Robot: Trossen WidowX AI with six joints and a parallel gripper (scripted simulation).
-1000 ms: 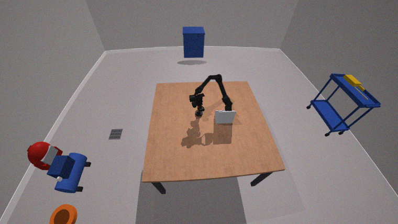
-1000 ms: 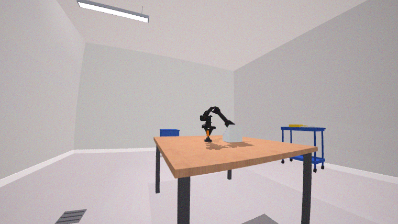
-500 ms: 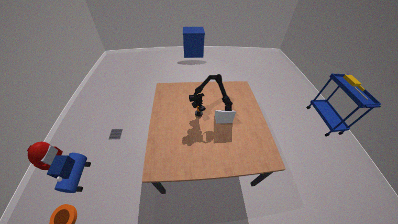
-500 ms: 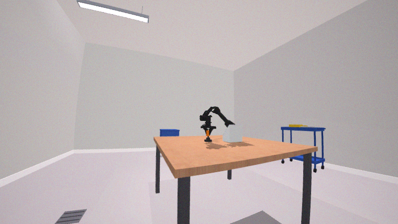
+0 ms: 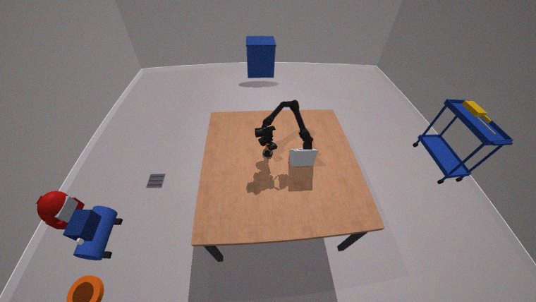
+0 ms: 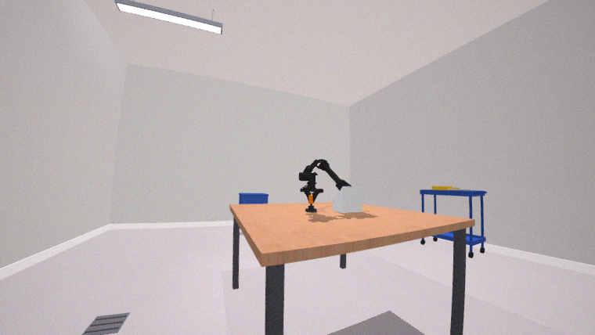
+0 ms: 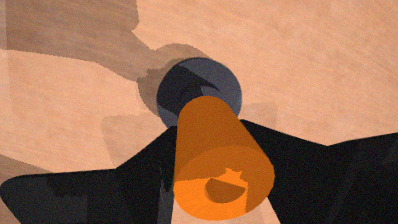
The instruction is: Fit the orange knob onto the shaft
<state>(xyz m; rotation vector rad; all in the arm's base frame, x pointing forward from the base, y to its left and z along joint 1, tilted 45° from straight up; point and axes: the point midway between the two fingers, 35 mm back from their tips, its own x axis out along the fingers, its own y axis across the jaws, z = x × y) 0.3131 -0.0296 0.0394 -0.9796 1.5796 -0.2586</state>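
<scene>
Now: the orange knob 2 cm above my gripper tip. The rest, counted from my gripper tip: dark round pedestal (4 cm below).
</scene>
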